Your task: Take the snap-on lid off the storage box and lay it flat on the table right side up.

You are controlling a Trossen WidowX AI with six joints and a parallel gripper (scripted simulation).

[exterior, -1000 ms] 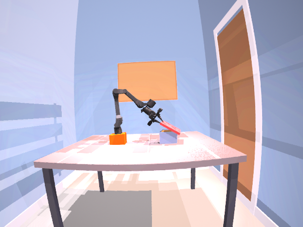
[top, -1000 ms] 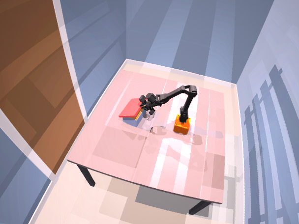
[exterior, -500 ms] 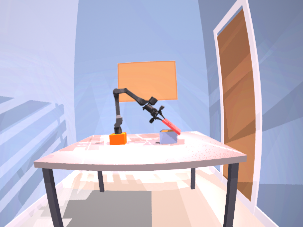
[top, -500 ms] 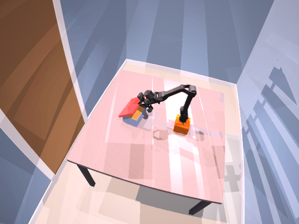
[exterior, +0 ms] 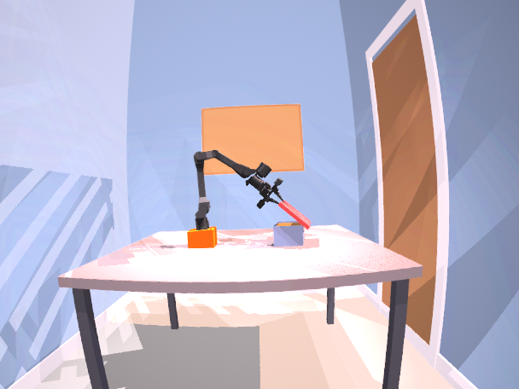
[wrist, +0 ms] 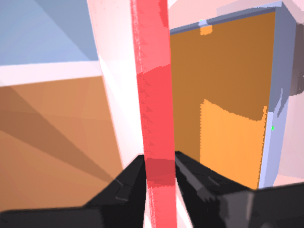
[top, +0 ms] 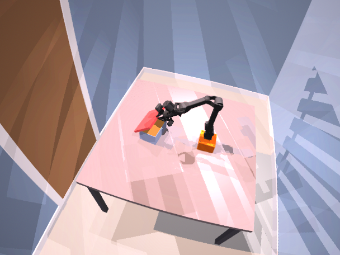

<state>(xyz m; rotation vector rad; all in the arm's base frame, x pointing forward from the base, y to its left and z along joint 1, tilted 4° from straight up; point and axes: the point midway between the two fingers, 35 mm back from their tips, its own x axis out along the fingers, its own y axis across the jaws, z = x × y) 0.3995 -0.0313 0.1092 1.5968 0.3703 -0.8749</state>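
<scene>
Right now the lid is 6 cm ahead of my gripper tip, 2 cm to the right of it and 5 cm below it. Also, from my gripper tip: storage box 3 cm ahead, 1 cm to the right, 15 cm below.
</scene>
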